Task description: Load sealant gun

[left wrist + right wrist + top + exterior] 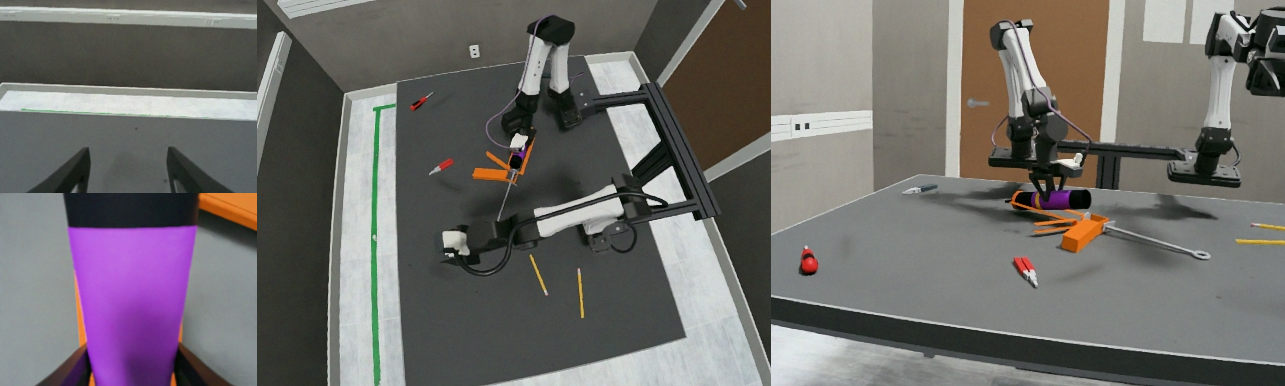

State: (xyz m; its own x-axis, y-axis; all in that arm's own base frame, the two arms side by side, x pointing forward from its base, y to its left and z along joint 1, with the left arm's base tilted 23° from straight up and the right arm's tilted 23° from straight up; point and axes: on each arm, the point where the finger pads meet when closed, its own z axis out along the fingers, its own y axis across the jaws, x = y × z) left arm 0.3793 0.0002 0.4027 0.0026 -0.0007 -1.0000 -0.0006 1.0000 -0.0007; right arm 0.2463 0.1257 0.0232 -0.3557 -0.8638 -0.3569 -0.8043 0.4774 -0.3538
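The purple cartridge lies 1 cm behind my right hand, 2 cm to the right of it and 1 cm below it. From my right hand the other things lie so: grey tool: 16 cm behind, 48 cm to the right, 6 cm below; then grey plunger rod: 11 cm ahead, 24 cm to the left, 5 cm below; then thumb plate: 6 cm ahead, 16 cm to the left, 4 cm below.
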